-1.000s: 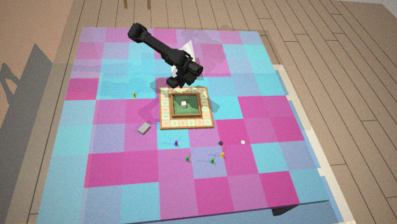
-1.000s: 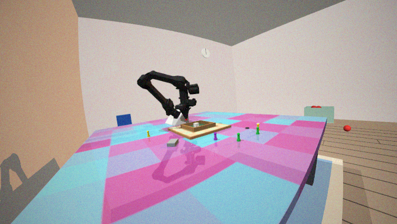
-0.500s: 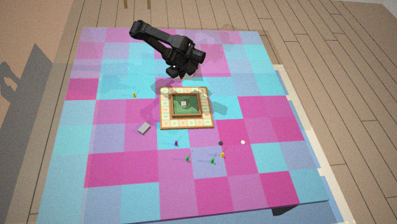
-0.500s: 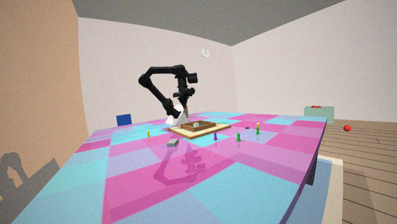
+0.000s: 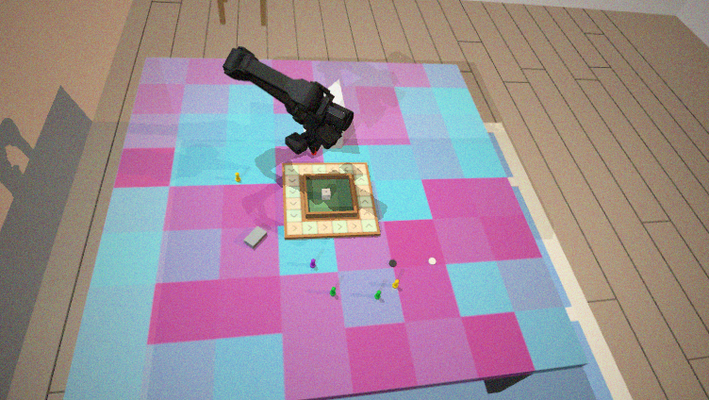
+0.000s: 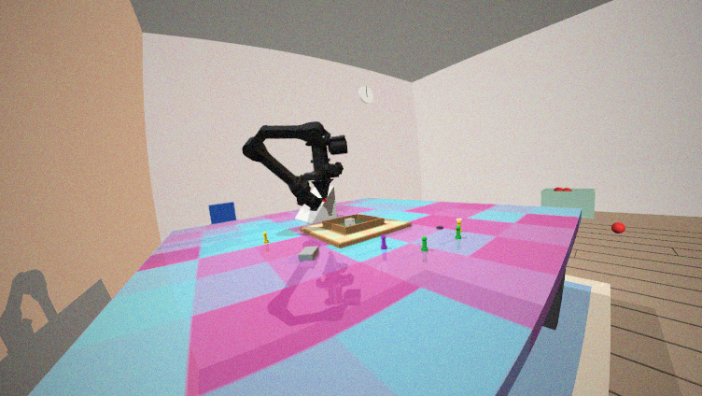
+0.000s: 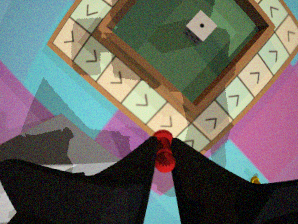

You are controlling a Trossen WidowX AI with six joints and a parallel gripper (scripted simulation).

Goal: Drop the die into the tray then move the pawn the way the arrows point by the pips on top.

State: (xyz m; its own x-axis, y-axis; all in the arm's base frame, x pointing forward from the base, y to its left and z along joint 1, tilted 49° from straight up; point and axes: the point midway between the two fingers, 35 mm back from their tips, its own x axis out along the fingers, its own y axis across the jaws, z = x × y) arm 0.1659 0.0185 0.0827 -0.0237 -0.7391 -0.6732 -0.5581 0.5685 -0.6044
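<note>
Now: gripper tip 10 cm short of the pale die, 8 cm above it and 3 cm to the right of it. From my gripper tip the other things lie so: green dice tray (11 cm ahead, 10 cm below, 4 cm to the left); then red pawn (1 cm above); then grey block (23 cm ahead, 19 cm to the right, 10 cm below).
</note>
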